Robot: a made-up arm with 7 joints.
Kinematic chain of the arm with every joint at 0, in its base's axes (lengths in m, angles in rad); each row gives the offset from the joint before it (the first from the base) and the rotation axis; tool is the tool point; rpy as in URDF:
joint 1: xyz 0 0 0.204 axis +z
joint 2: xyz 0 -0.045 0.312 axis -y
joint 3: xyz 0 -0.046 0.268 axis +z
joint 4: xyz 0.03 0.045 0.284 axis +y
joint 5: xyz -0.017 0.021 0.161 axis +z
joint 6: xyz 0 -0.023 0.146 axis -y
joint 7: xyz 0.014 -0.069 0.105 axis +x
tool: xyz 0 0 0 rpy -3.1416 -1.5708 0
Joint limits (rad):
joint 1: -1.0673..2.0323
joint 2: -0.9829..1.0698
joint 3: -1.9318..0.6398
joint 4: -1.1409..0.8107
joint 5: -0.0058..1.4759
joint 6: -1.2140..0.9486
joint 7: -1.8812..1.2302
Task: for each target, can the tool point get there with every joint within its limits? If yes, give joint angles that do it. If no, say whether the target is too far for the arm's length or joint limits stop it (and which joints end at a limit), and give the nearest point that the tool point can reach.
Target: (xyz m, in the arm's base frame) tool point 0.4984 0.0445 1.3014
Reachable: yes | joints 0.1697 -0.2873 0.2543 0.5215 0.6856 0.2827 -0.3901
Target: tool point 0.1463 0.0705 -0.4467
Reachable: no: joint limits stop it (at a limit: joint 1, joint 2, joint 4, joint 5, joint 6) | nearest point 0.4278 -0.5886 0.5051 | short by 1.191 m
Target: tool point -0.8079 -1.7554 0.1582
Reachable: no: too far | nearest point -0.3624 -0.7874 0.6339 | short by 1.167 m
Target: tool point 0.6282 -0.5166 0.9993
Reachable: yes | joints -0.3530 -0.7546 -0.7383 0.5052 0.8538 -0.0908 -0.2083
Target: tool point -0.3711 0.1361 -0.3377
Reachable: no: joint limits stop it (at a limit: joint 2, joint 4, joint 5, joint 6) | nearest point -0.6773 0.2484 0.5045 | short by 0.903 m
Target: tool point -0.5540 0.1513 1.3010
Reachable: yes | joints -0.6460 0.7142 -0.6751 0.3372 0.2448 0.2217 -1.6038
